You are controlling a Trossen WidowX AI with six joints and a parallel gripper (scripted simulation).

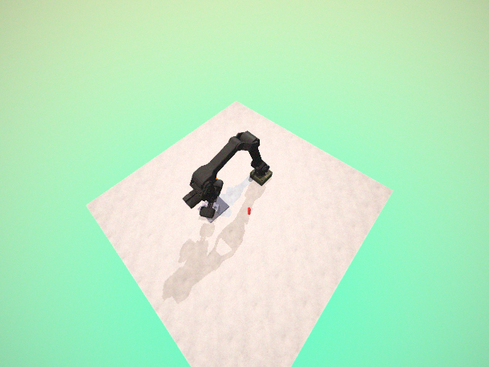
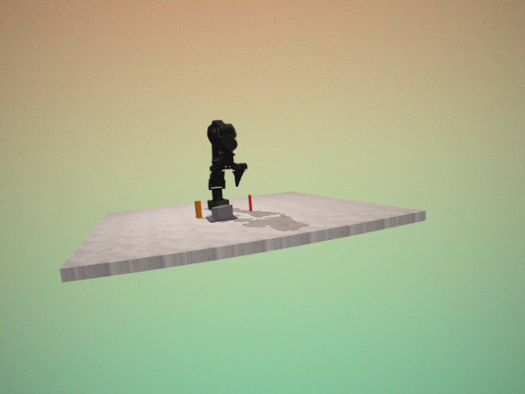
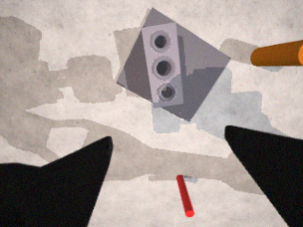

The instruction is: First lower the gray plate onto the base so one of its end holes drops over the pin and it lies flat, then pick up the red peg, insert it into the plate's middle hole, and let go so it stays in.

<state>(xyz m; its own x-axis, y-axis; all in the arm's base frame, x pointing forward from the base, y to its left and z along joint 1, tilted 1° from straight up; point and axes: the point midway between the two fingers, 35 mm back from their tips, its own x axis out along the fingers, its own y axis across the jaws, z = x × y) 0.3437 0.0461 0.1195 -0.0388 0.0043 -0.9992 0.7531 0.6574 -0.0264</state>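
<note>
Right now the red peg is 13 cm behind my gripper tip, 10 cm to the left of it and 10 cm below it. The rest, counted from my gripper tip: dark square base (1 cm ahead, 4 cm to the right, 13 cm below); gray plate (3 cm ahead, 4 cm to the right, 9 cm below); orange cylinder (9 cm behind, 15 cm to the right, 10 cm below).
</note>
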